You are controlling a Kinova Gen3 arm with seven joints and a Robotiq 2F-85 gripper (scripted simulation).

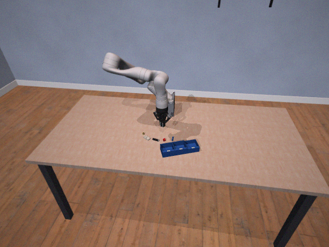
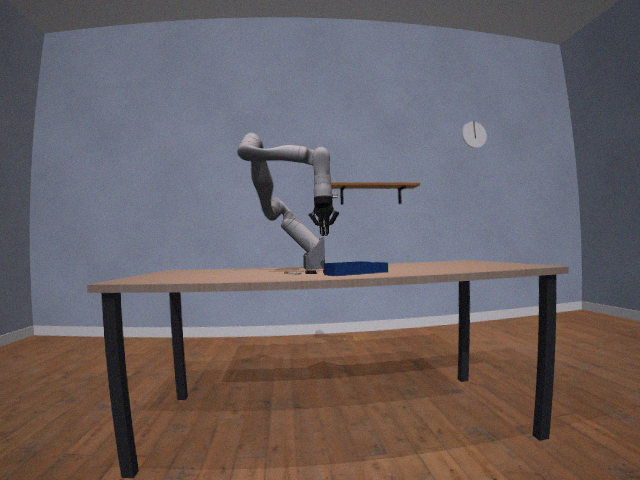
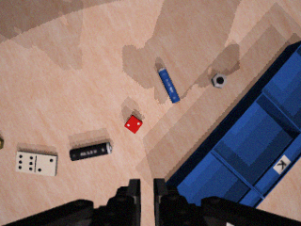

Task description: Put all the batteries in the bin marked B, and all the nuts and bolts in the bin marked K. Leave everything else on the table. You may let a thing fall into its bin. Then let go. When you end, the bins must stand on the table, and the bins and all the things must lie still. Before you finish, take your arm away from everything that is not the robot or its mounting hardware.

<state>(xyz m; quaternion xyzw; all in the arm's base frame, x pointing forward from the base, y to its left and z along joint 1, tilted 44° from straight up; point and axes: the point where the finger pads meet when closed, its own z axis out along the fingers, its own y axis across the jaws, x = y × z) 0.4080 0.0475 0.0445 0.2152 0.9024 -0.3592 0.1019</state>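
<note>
Right now my hand is 5 cm short of the blue bin, 12 cm to the right of it and 15 cm above it. From my hand the other things lie so: red die (4 cm behind, 17 cm below); blue battery (6 cm behind, 6 cm to the left, 17 cm below); black battery (3 cm behind, 6 cm to the right, 17 cm below).
</note>
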